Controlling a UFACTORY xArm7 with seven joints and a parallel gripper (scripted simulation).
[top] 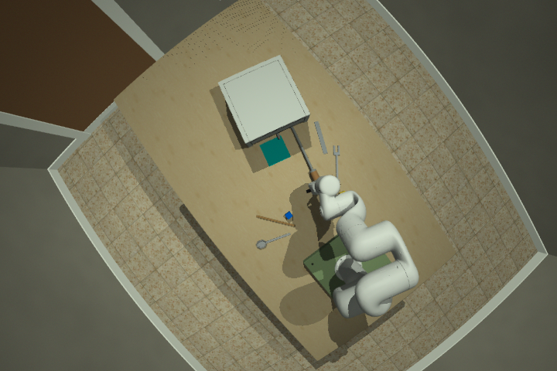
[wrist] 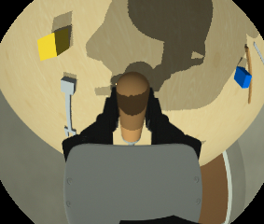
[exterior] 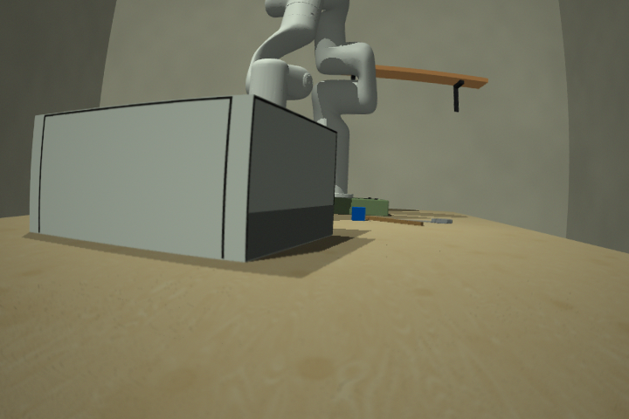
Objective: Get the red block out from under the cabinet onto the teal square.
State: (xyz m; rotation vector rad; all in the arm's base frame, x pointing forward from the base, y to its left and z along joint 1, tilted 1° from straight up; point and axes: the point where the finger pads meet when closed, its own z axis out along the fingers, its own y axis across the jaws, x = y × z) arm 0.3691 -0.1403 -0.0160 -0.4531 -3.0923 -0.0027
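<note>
Right now my hand is 24 cm short of the teal square, 5 cm to the right of it and 2 cm above it. Also, from my hand: fork (12 cm to the right, 2 cm below, 1 cm ahead); yellow block (10 cm behind, 5 cm to the right, 1 cm below); hook tool (14 cm ahead, 1 cm below).
</note>
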